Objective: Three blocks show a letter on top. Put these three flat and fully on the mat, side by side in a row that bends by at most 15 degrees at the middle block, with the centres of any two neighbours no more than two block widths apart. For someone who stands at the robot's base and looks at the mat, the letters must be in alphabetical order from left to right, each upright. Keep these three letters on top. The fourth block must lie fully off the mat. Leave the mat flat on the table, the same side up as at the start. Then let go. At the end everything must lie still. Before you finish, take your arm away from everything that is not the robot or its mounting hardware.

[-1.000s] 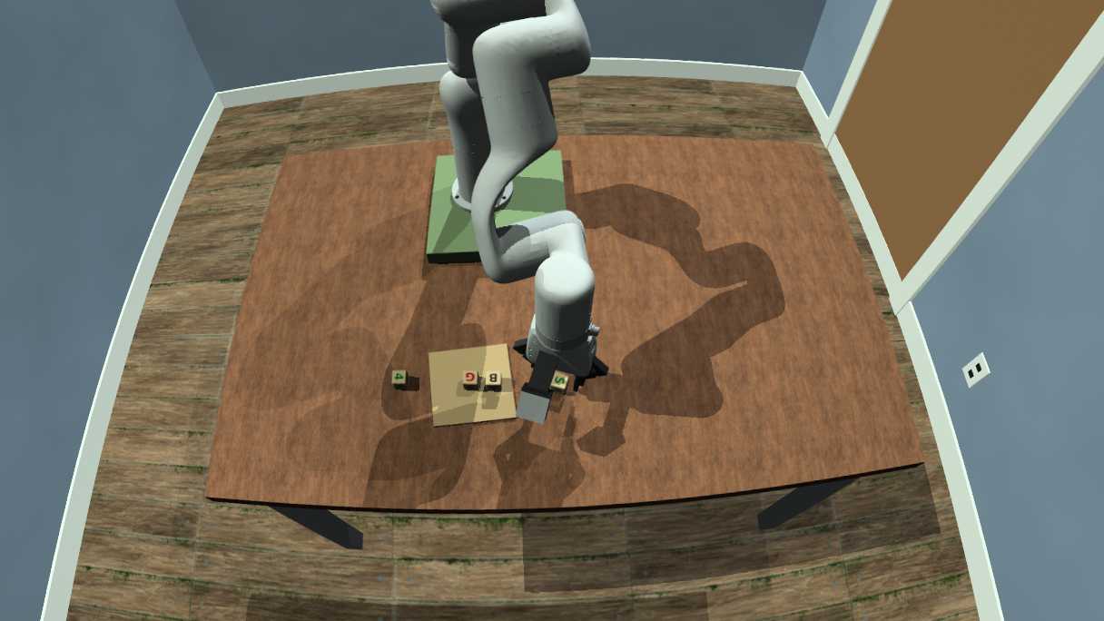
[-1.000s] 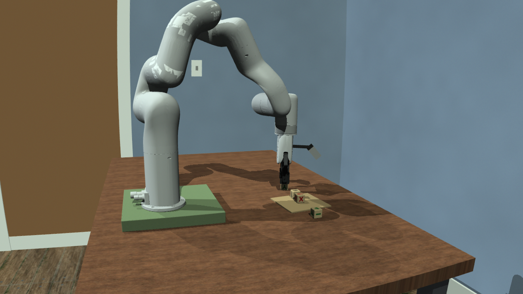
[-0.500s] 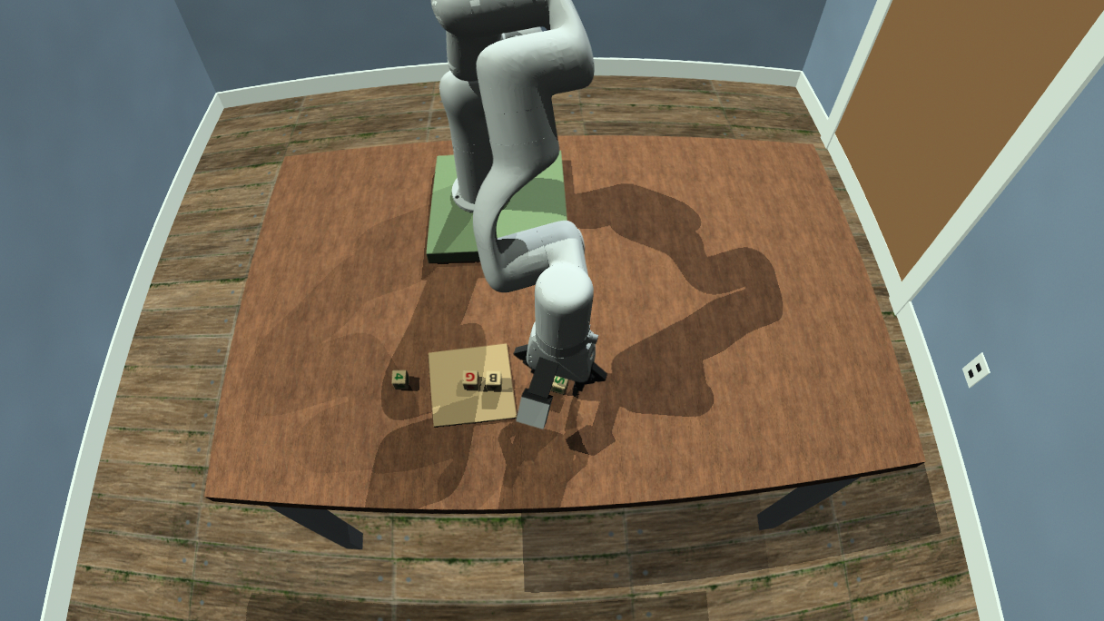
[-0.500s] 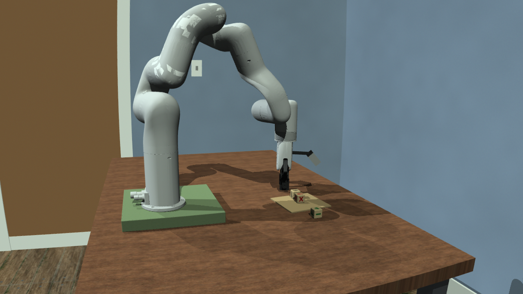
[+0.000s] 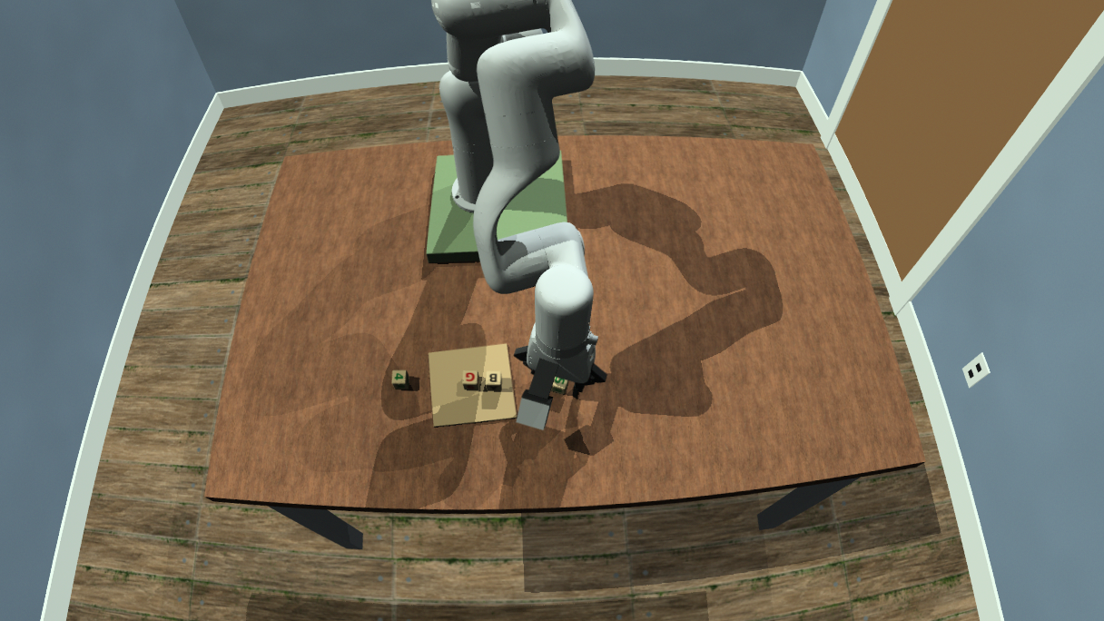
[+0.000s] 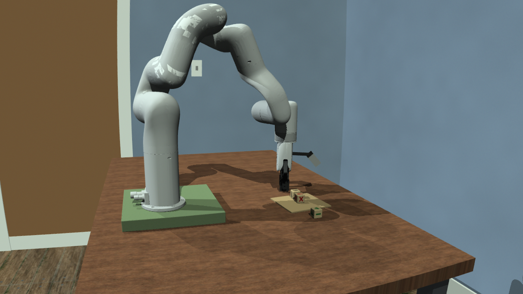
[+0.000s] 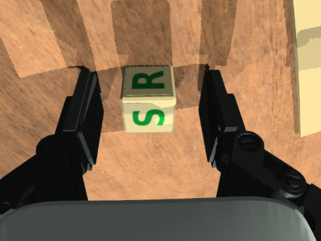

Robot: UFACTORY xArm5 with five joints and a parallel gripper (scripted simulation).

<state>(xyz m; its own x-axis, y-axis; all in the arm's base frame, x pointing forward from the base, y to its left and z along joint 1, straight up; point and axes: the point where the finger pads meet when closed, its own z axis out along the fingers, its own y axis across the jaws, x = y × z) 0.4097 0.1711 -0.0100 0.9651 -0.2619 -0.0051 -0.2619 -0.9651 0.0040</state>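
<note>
Right now the tan mat is 10 mm ahead of my hand, 150 mm to the right of it and 20 mm below it. Round my hand: cream block 10 mm ahead, 270 mm to the right, 10 mm below.
</note>
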